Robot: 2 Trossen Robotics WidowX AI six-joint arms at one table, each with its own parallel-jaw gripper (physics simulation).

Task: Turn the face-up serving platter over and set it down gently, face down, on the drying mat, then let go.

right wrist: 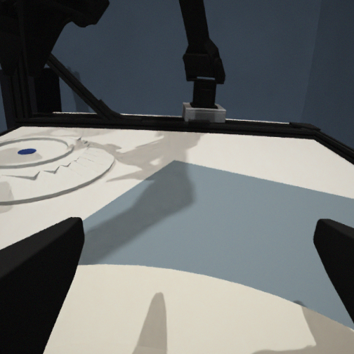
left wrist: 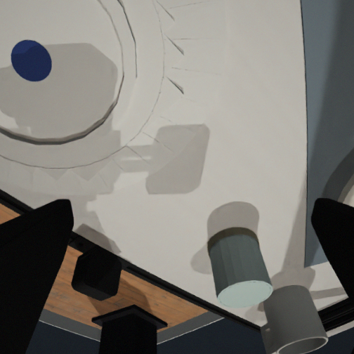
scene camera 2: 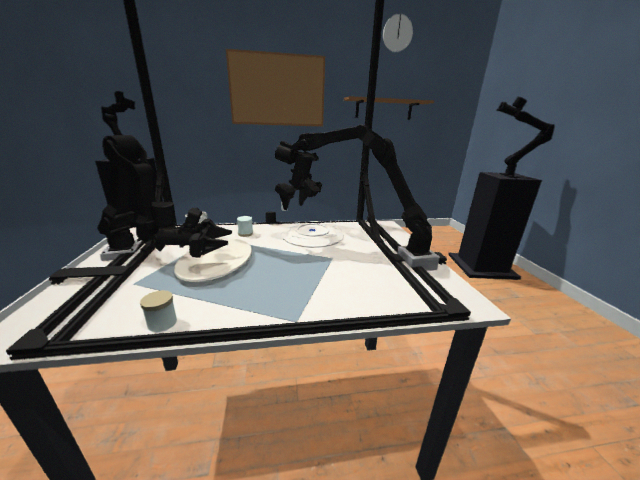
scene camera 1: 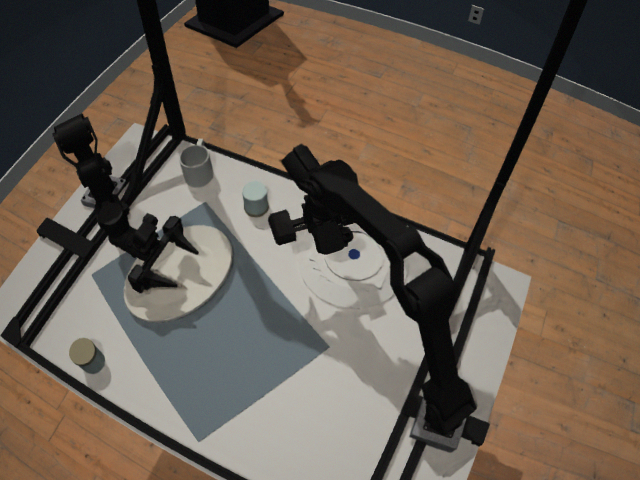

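Seen in the pictures: left gripper, fingertip midpoint: [scene camera 2: 292, 207] [scene camera 1: 311, 231]; right gripper, fingertip midpoint: [scene camera 2: 230, 237] [scene camera 1: 187, 269]; left arm's base, origin of the base link: [scene camera 2: 418, 251] [scene camera 1: 441, 419]; right arm's base, origin of the base link: [scene camera 2: 122, 246].
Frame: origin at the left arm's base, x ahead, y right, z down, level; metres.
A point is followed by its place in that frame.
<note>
A cream oval platter [scene camera 1: 219, 258] {z 0.032, x 0.598, y 0.186 m} [scene camera 2: 238, 253] {z 0.038, x 0.604, y 0.153 m} [right wrist: 100, 292] rests on the left part of the blue-grey drying mat [scene camera 1: 222, 356] {z 0.049, x 0.486, y -0.027 m} [scene camera 2: 279, 286] {z 0.049, x 0.479, y -0.063 m} [right wrist: 260, 225]. I cannot tell for certain which face is up. My right gripper [scene camera 1: 188, 269] {z -0.049, x 0.619, y 0.097 m} [scene camera 2: 228, 237] {z -0.049, x 0.619, y 0.097 m} [right wrist: 202, 230] is open and empty, over the platter, with its fingers pointing across it toward the mat's far part. Its shadows fall on the platter. My left gripper [scene camera 1: 308, 232] {z -0.089, x 0.396, y 0.268 m} [scene camera 2: 293, 205] {z -0.089, x 0.396, y 0.268 m} [left wrist: 195, 210] is open and empty, pointing down high above the table near the round white dish, away from the platter. Its fingertips are hidden in scene camera 1.
A round white dish [scene camera 1: 361, 266] {z 0.029, x 0.280, y 0.293 m} [scene camera 2: 330, 237] {z 0.032, x 0.249, y 0.234 m} with a blue spot lies beyond the mat. A pale teal canister [scene camera 1: 255, 196] {z -0.019, x 0.576, y 0.350 m} [scene camera 2: 244, 225] {z 0.000, x 0.587, y 0.335 m} [left wrist: 240, 270] and a grey mug [scene camera 1: 196, 166] {z -0.035, x 0.753, y 0.370 m} [left wrist: 295, 320] stand near the back. An olive-lidded jar [scene camera 1: 82, 352] {z -0.020, x 0.757, y -0.172 m} [scene camera 2: 159, 311] {z -0.003, x 0.749, y -0.198 m} stands at the front left.
</note>
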